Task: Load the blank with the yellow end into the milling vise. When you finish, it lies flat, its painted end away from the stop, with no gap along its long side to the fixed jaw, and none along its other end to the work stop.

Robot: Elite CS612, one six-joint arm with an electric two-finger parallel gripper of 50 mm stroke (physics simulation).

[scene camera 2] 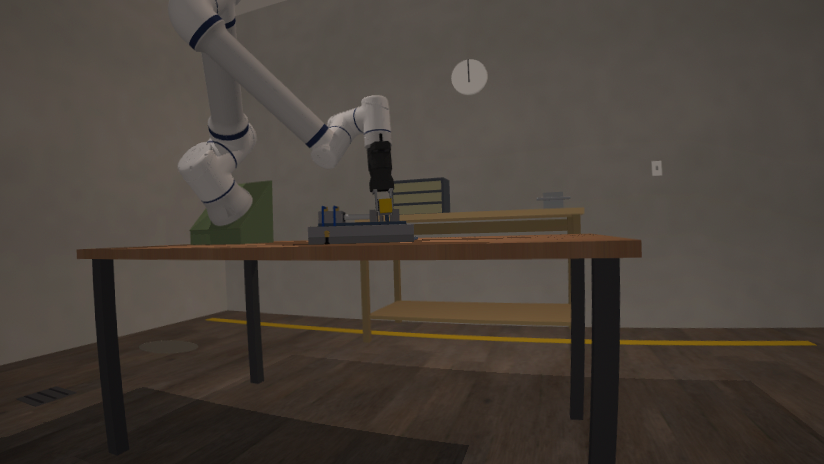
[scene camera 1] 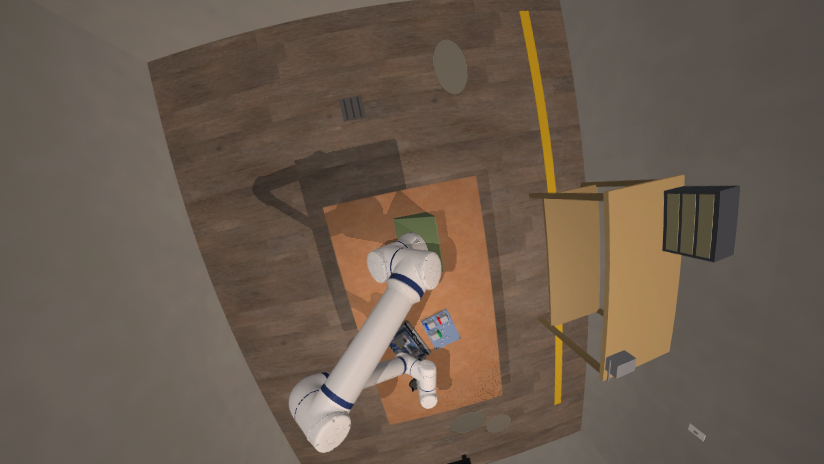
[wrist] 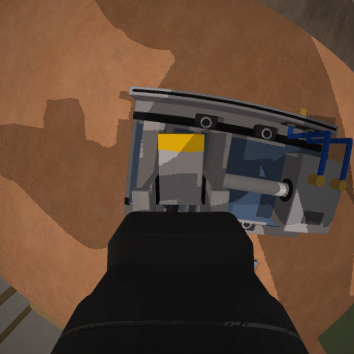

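Observation:
The blank with the yellow end (scene camera 2: pixel 385 205) (wrist: pixel 181 167) is between the fingers of my gripper (scene camera 2: pixel 384 202) (wrist: pixel 180 180), which is shut on it. The blank lies flat, its yellow end pointing away from the gripper body in the wrist view. The milling vise (scene camera 1: pixel 410 341) (scene camera 2: pixel 361 233) (wrist: pixel 235 107) is below it. In the wrist view the blank is over the space between the two jaws. In scene camera 2 it shows at or slightly above the jaw tops. The gripper body hides the blank's other end and the work stop, and gaps to the fixed jaw cannot be judged.
A blue board with red, blue and green parts (scene camera 1: pixel 441 329) lies beside the vise on the table (scene camera 1: pixel 467 230) (scene camera 2: pixel 490 249). A green sloped box (scene camera 1: pixel 423 225) (scene camera 2: pixel 259 213) stands farther along the table. Blue hoses (wrist: pixel 326 152) rise at the vise's cylinder end.

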